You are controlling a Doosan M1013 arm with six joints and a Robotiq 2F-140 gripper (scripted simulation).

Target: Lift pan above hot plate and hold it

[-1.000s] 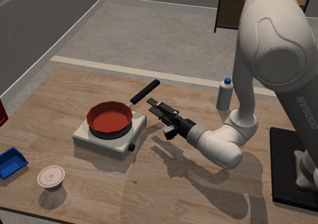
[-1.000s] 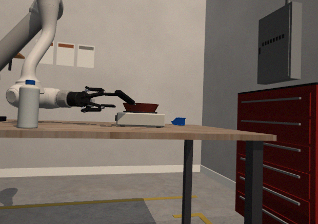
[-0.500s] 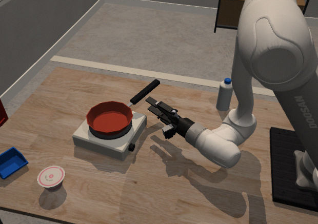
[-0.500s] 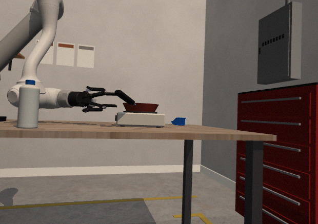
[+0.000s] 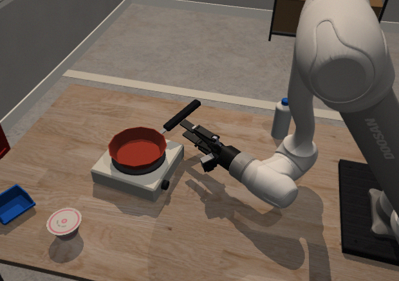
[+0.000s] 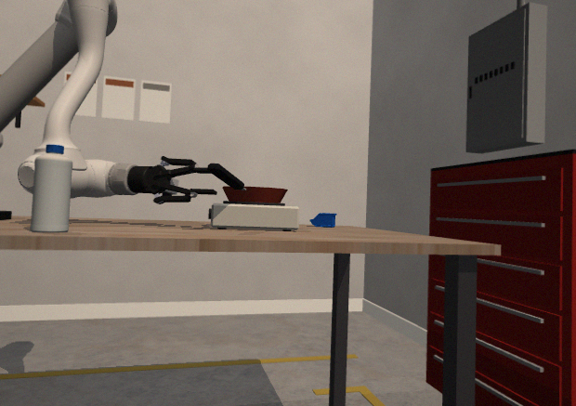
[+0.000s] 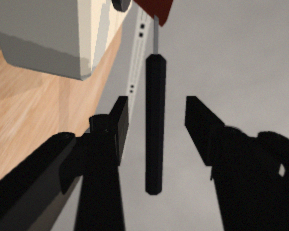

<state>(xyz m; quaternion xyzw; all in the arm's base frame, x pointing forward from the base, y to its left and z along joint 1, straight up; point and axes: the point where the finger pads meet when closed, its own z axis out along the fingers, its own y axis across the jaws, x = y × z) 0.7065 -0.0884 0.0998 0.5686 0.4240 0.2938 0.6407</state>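
The red pan lies 12 cm ahead of my hand, 6 cm to the left of it and 2 cm below it. The rest, counted from my hand: white bottle 30 cm behind, 23 cm to the right, 5 cm below; hot plate 13 cm ahead, 11 cm to the left, 9 cm below; white cup 42 cm to the left, 26 cm ahead, 9 cm below.
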